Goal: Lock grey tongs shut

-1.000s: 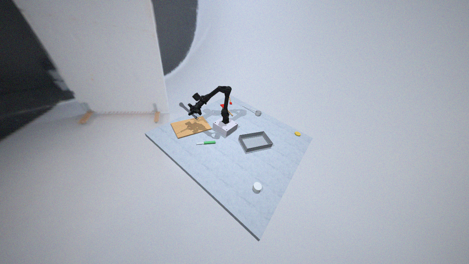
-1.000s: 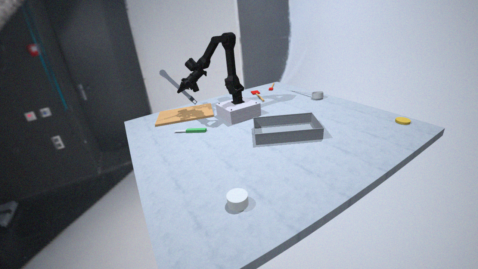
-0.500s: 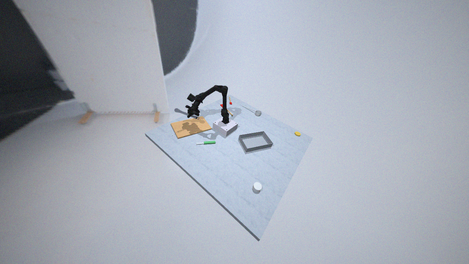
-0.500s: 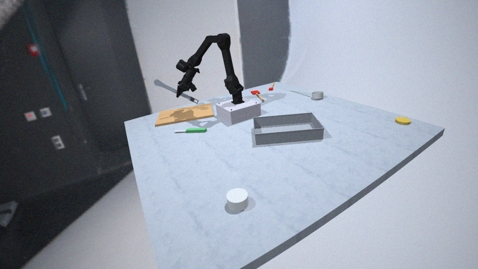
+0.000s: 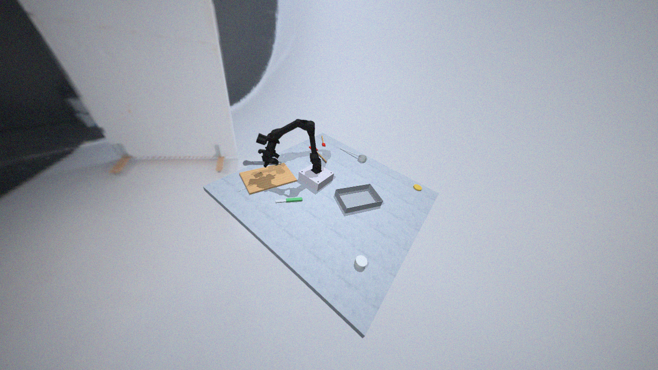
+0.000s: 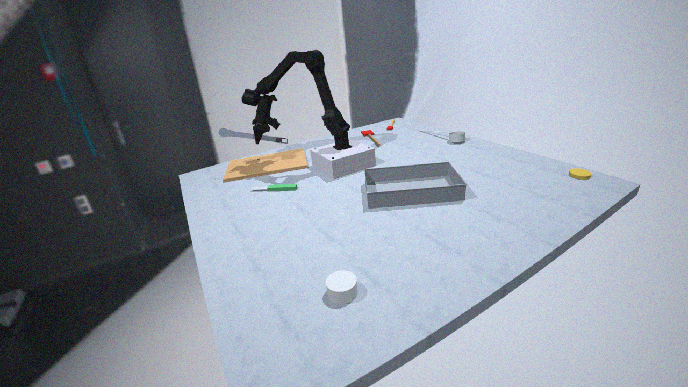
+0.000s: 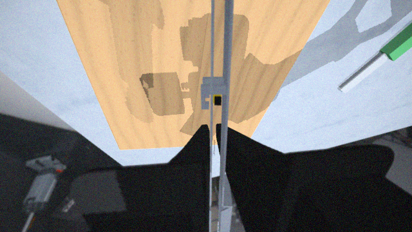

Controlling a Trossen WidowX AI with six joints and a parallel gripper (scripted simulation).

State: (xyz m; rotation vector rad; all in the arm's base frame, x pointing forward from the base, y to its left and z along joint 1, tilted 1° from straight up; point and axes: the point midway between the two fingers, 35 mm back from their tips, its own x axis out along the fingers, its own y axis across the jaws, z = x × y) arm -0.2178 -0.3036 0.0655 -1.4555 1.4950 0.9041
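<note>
Now: the wooden board 100 mm below my gripper tip, 20 mm to the left of it and 10 mm ahead of it. Also, from my gripper tip: white cylinder: 920 mm ahead, 90 mm below, 10 mm to the left; then red hammer: 580 mm to the left, 100 mm below, 40 mm behind; then grey roasting tin: 600 mm ahead, 400 mm to the left, 80 mm below.
</note>
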